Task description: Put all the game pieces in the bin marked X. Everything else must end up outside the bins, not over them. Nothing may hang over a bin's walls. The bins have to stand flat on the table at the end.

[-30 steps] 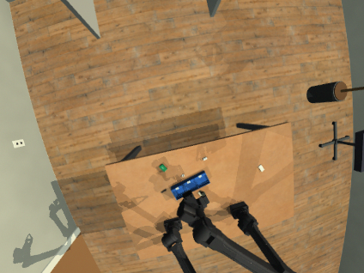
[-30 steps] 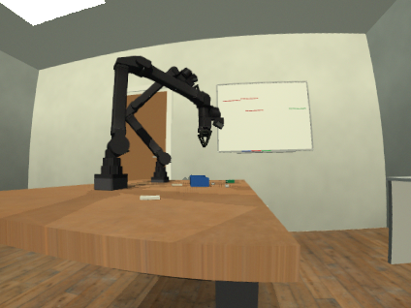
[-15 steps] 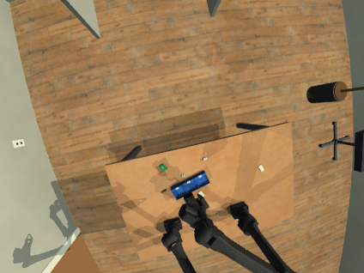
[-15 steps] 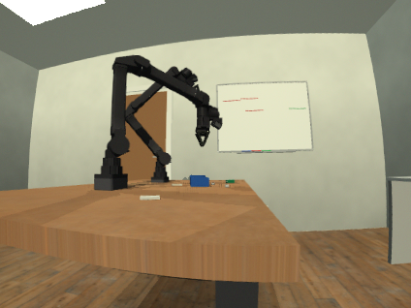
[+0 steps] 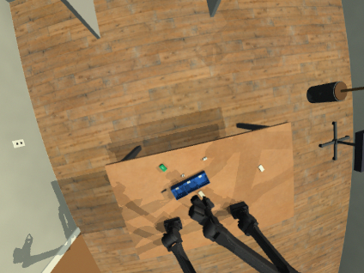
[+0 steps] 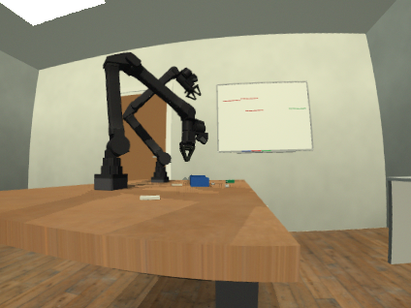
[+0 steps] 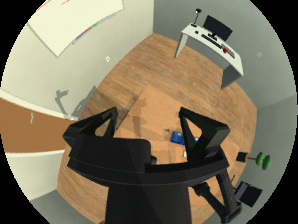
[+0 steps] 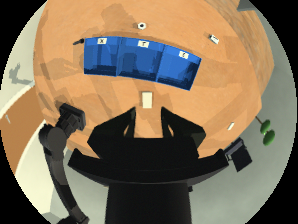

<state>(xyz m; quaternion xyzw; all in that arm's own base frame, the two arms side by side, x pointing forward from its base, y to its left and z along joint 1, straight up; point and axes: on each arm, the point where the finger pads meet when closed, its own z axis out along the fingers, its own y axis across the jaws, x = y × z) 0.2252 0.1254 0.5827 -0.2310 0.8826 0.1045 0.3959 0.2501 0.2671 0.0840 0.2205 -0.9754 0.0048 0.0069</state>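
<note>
Right now the cream piece is 50 mm behind my right hand, 20 mm to the right of it and 130 mm below it. The rest, counted from my right hand: thin dark object: 40 mm ahead, 220 mm to the left, 120 mm below; blue bin: 50 mm ahead, 40 mm to the left, 110 mm below; green piece: 190 mm ahead, 190 mm to the left, 120 mm below.
</note>
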